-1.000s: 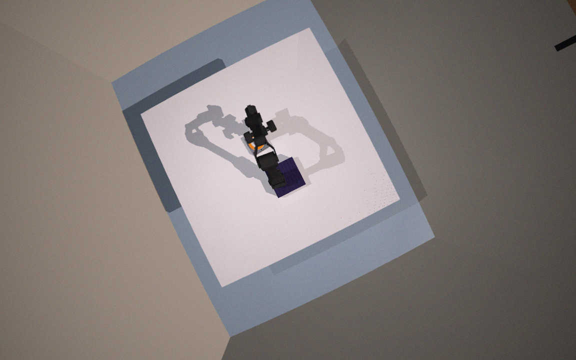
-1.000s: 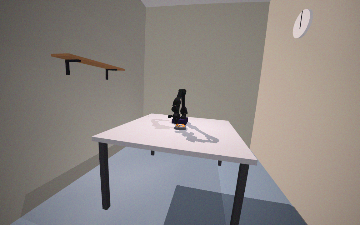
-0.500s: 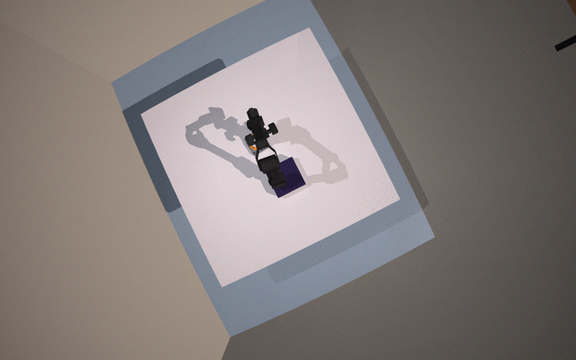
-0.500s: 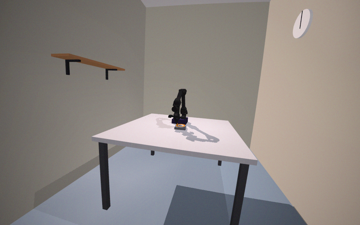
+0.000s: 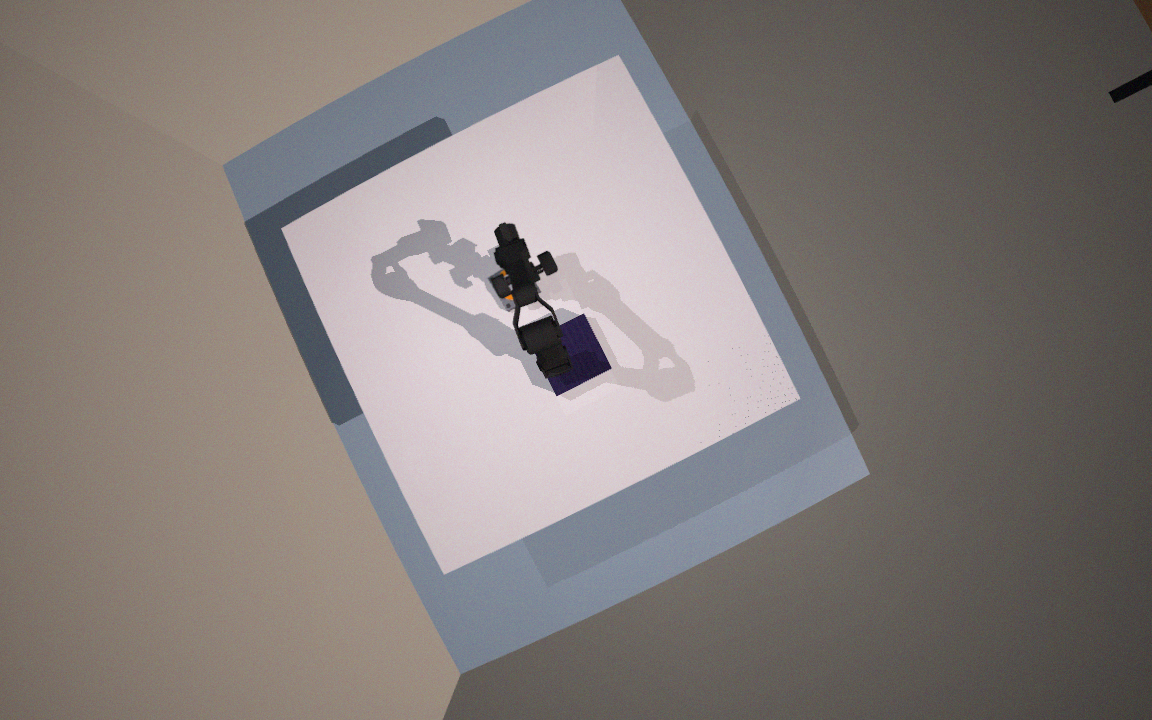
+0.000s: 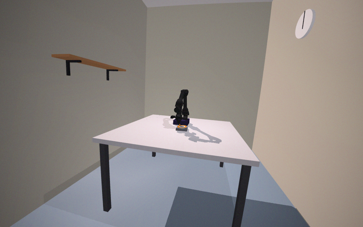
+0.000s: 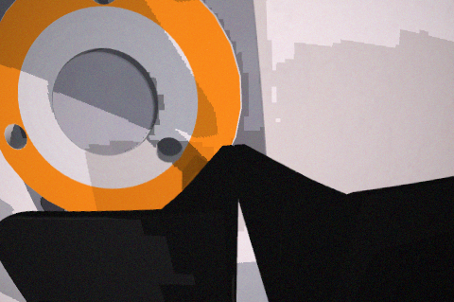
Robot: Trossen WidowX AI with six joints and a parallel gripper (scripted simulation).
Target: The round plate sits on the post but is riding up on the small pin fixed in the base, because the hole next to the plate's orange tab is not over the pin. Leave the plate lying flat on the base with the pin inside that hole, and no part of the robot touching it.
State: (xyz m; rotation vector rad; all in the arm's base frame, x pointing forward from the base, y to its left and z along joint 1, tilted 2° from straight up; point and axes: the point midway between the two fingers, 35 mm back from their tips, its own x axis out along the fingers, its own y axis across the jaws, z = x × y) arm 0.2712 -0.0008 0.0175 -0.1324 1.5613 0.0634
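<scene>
Now: gripper tip 2 cm short of the grey square base, 5 cm to the right of it and 2 cm above it.
</scene>
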